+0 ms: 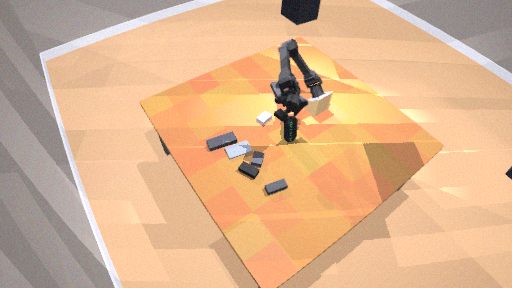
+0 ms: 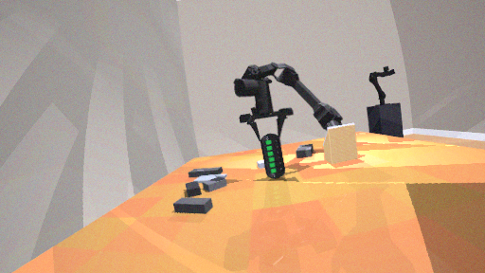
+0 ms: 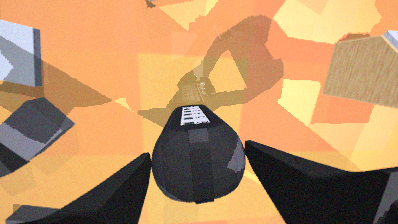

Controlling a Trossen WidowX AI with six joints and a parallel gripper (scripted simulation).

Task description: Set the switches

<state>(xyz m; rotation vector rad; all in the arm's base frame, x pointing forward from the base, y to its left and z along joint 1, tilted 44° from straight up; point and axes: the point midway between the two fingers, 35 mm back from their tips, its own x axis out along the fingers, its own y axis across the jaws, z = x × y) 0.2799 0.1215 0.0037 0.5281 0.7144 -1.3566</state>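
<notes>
Right now my gripper tip is 170 mm to the left of the pale grey block, 120 mm above it and 30 mm short of it. Round my gripper tip: pale plate: 260 mm ahead, 130 mm below, 60 mm to the right.
</notes>
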